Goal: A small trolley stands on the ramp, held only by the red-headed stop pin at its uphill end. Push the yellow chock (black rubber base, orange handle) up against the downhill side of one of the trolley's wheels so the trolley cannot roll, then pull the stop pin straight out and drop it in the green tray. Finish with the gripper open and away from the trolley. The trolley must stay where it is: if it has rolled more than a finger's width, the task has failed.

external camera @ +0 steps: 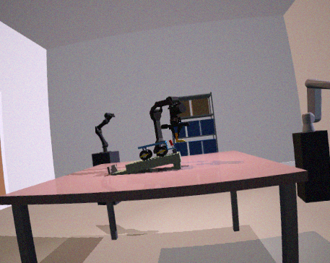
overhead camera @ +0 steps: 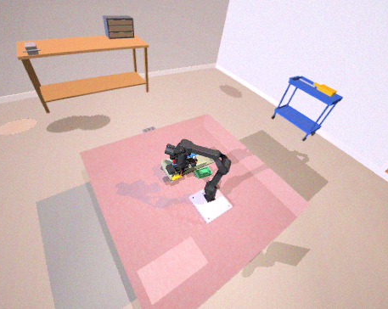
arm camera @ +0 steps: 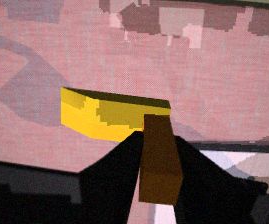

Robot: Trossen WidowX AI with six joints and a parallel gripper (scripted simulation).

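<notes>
My gripper tip is 13 cm short of the stop pin and 4 cm above it. Round my gripper tip: yellow chock: 2 cm to the left, 1 cm below; then pale green ramp: 17 cm ahead, 13 cm below, 12 cm to the right; then blue-topped trolley: 17 cm ahead, 11 cm to the right, 6 cm below.
</notes>
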